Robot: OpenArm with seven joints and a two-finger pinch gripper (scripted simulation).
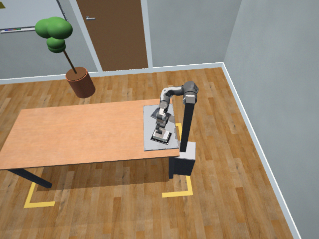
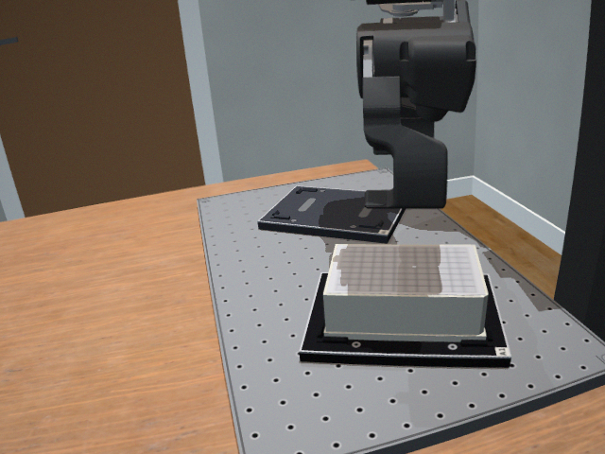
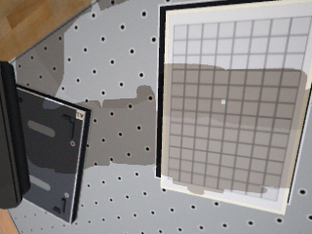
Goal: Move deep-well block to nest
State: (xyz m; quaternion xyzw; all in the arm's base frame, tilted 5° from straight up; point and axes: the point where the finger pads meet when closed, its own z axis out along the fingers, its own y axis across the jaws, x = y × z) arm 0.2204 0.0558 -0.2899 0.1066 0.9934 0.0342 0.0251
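My gripper is now 9 cm above the white 96-well deep-well block and 2 cm to the right of it. Round my hand: black nest N1: 12 cm below, 2 cm to the left; A1 label: 11 cm below, 9 cm to the left, 6 cm behind; black nest N2: 21 cm to the right, 12 cm below, 4 cm ahead.
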